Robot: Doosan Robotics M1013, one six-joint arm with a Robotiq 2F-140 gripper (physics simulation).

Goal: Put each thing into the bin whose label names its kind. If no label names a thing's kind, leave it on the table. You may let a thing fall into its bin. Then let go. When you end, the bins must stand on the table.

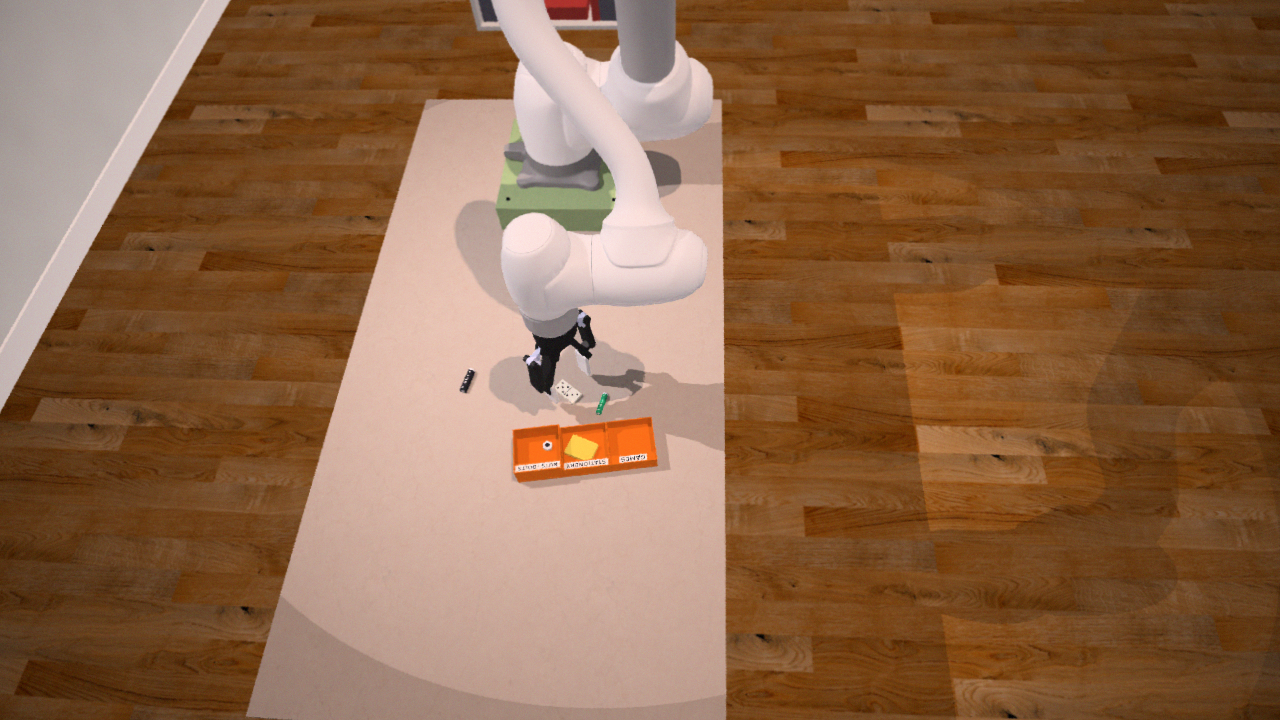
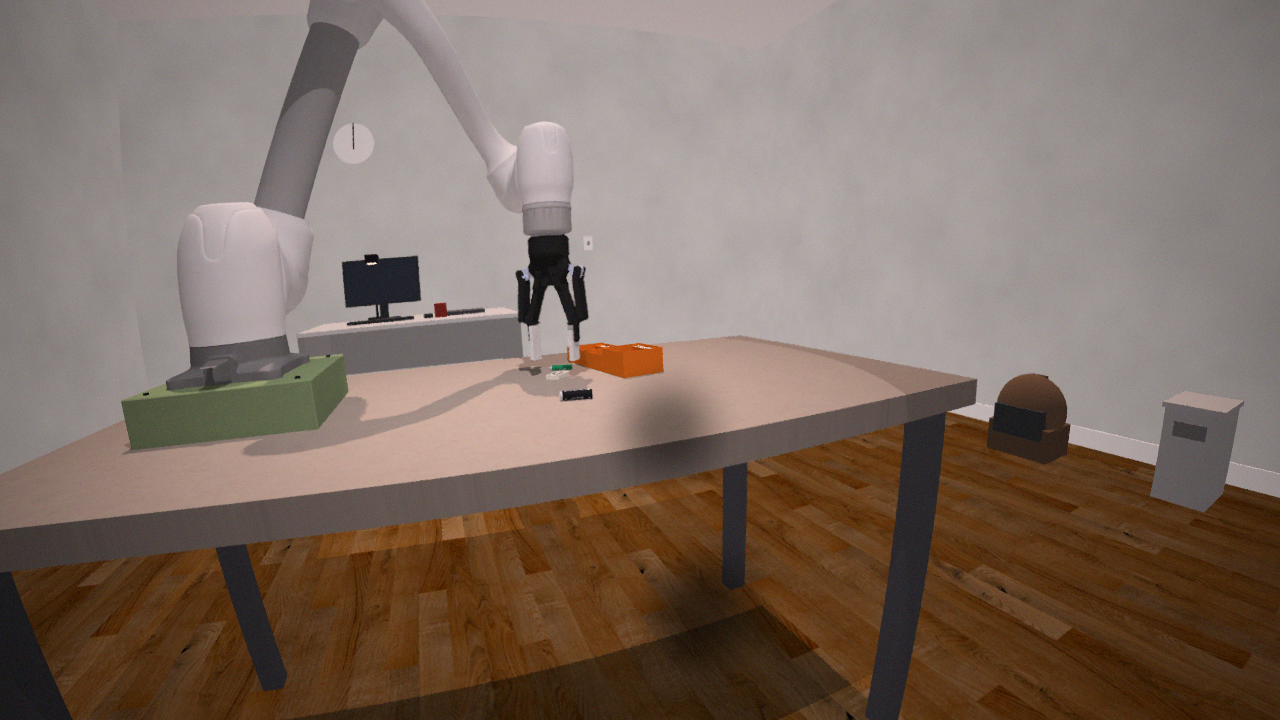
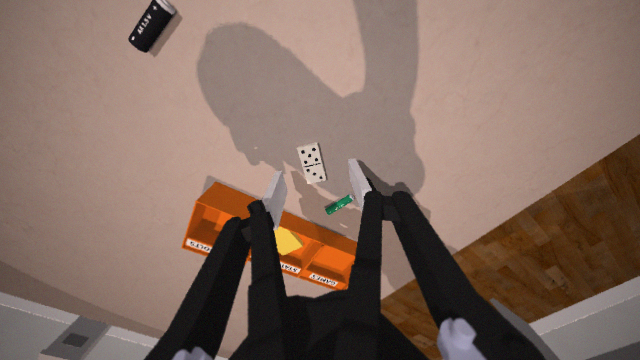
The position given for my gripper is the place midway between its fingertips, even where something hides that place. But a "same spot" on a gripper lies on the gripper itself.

my gripper: image 1 569, 384; image 2; image 3
orange three-part bin: image 1 628, 444; image 2; image 3
same spot on orange three-part bin: (image 2: 631, 360) = (image 3: 201, 204)
same spot on my gripper: (image 3: 463, 317) = (image 2: 522, 278)
